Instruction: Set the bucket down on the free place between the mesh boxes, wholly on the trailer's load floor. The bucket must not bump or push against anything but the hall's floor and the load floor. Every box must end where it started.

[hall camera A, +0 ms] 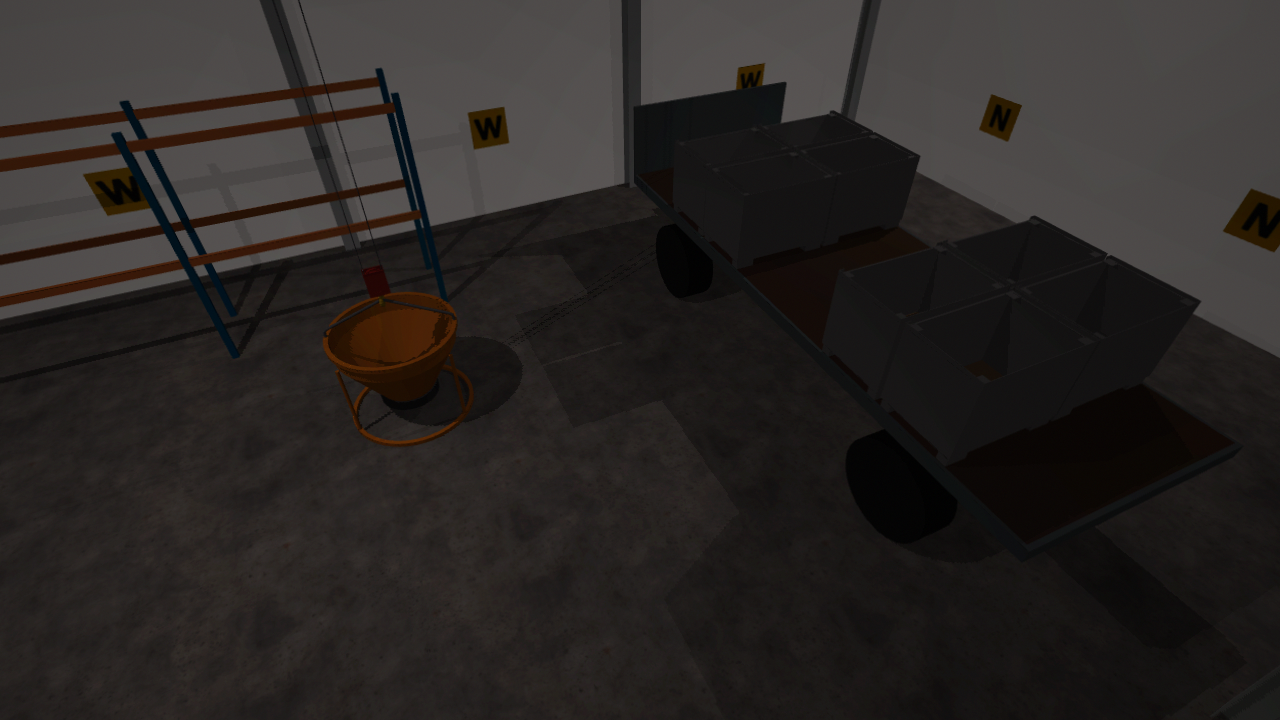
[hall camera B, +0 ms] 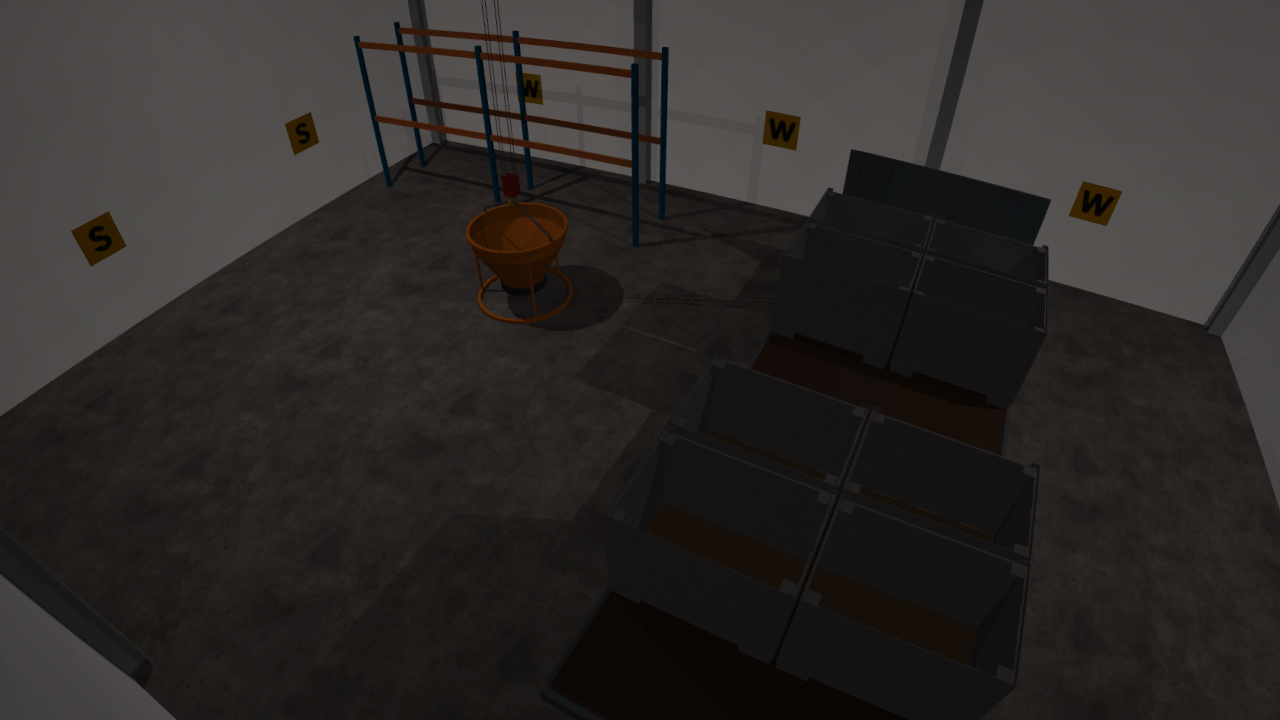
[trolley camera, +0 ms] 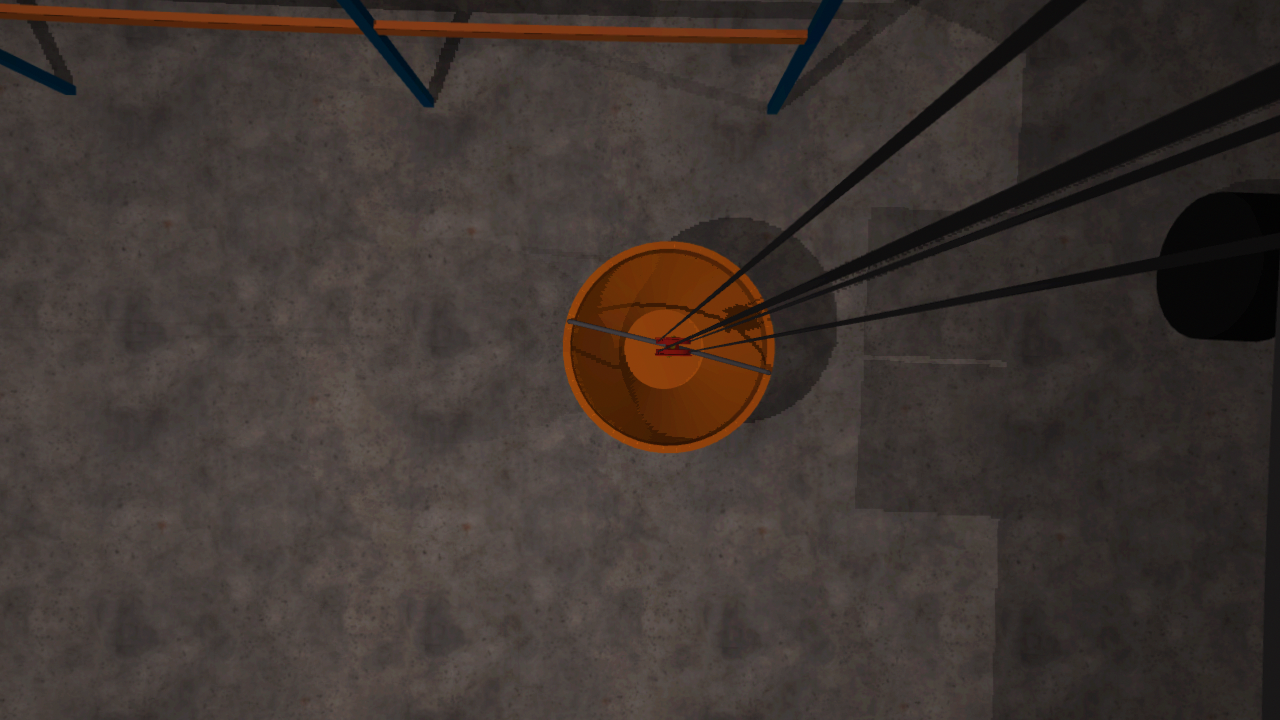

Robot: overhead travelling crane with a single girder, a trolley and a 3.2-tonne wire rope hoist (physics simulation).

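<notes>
The orange bucket (hall camera A: 393, 358) (hall camera B: 520, 255) (trolley camera: 666, 416) is upright, away from the trailer, with its round foot ring at or close to the hall's floor; I cannot tell whether it touches. My red hook block (hall camera A: 376, 282) (hall camera B: 510, 185) (trolley camera: 673, 346) is over the bucket's middle, with the bucket's raised bail at it. The trailer (hall camera A: 1132, 498) carries grey mesh boxes in two groups, a far one (hall camera A: 787, 214) (hall camera B: 841, 304) and a near one (hall camera A: 935, 394) (hall camera B: 698, 591). Between them shows a strip of reddish load floor (hall camera A: 796, 295) (hall camera B: 895, 394).
A blue and orange rack (hall camera A: 179, 250) (hall camera B: 635, 161) (trolley camera: 581, 31) stands near the bucket, by the W wall. The trailer's headboard (hall camera A: 657, 138) (hall camera B: 948, 192) rises behind the far boxes. A dark trailer wheel (hall camera A: 684, 259) (trolley camera: 1208, 268) shows on the side facing the bucket.
</notes>
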